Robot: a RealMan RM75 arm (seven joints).
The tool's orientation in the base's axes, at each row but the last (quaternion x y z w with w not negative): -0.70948 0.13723 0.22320 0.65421; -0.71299 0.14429 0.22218 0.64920; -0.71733 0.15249 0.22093 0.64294; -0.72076 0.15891 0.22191 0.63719; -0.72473 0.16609 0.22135 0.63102; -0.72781 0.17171 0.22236 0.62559
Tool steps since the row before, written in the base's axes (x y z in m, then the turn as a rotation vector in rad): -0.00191 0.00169 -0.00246 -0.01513 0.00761 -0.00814; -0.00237 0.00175 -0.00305 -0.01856 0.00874 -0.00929; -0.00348 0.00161 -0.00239 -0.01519 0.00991 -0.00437; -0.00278 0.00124 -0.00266 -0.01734 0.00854 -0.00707; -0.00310 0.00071 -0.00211 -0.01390 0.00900 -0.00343; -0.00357 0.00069 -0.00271 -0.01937 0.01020 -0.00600
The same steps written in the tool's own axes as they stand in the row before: -0.00026 0.00288 0.00204 -0.00827 0.01361 0.00997; -0.00035 0.00360 0.00222 -0.01055 0.01617 0.01160; -0.00165 0.00359 0.00219 -0.01011 0.01012 0.01198; -0.00091 0.00351 0.00179 -0.01060 0.01370 0.01111; -0.00148 0.00328 0.00127 -0.00960 0.00878 0.01080; -0.00153 0.00404 0.00139 -0.01279 0.01362 0.01289
